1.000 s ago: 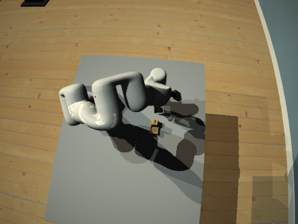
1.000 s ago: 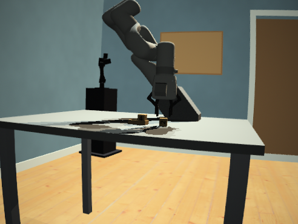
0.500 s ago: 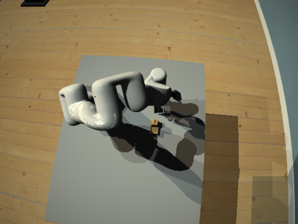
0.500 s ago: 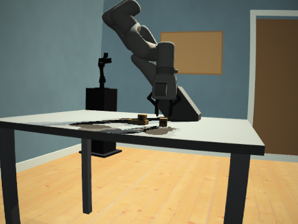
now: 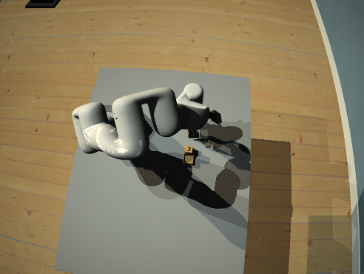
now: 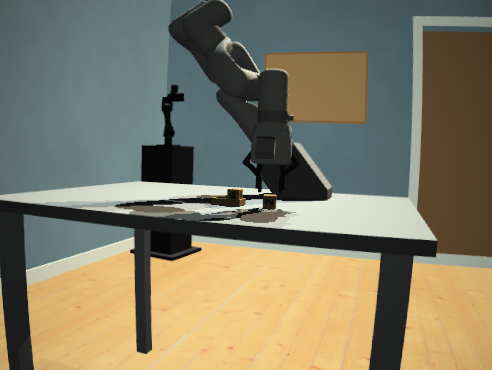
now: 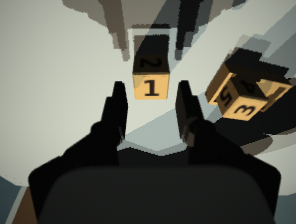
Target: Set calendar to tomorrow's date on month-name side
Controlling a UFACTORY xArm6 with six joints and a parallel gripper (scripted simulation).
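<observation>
My hand is 4 cm above the wooden number cube. The rest, counted from my hand: wooden calendar tray 11 cm to the right, 5 cm below, 1 cm ahead.
</observation>
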